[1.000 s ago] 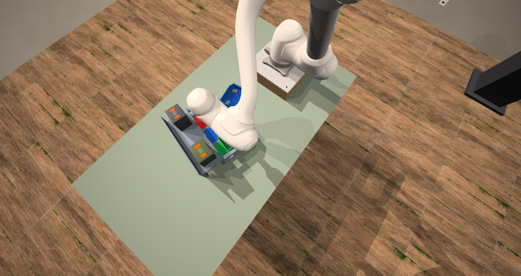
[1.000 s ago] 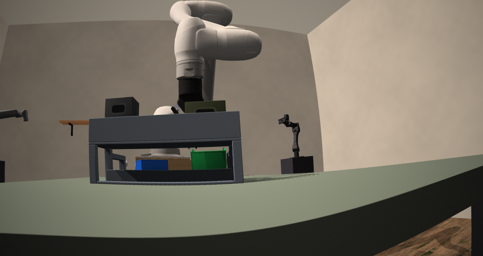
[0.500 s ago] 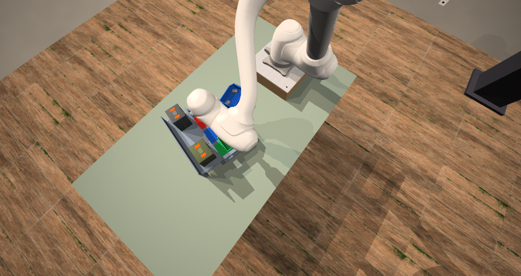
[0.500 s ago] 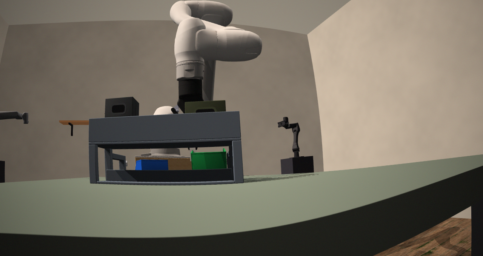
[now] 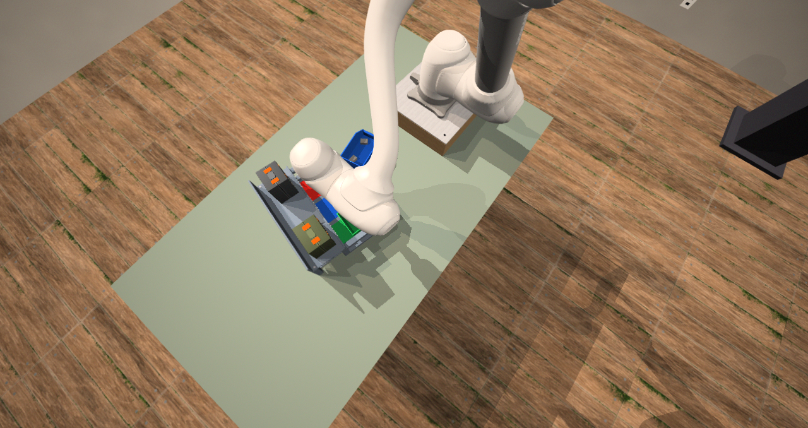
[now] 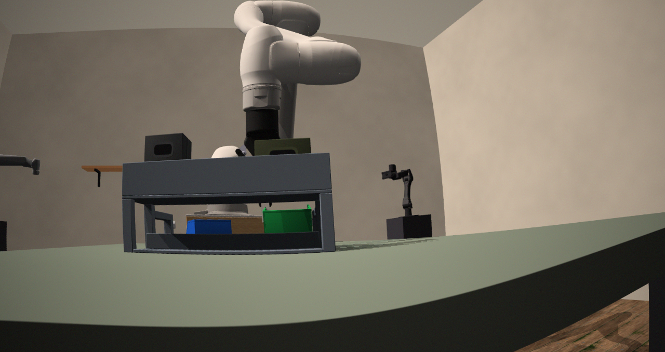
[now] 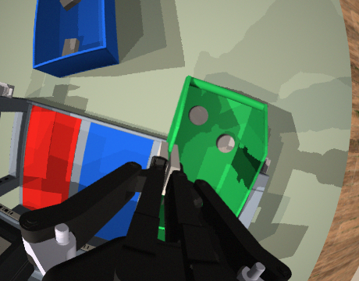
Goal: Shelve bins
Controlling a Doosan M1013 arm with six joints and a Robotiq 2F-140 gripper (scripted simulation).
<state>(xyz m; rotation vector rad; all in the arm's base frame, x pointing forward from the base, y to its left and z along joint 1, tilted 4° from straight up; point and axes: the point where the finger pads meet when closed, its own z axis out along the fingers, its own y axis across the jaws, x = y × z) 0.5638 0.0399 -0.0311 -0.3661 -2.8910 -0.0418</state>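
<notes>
The green bin is 5 cm to the left of my hand and 4 cm below it. Also, from my hand: black box (12 cm ahead, 22 cm to the right, 7 cm above); olive box (19 cm ahead, 5 cm above); blue bin (20 cm behind, 13 cm to the right, 6 cm below).
</notes>
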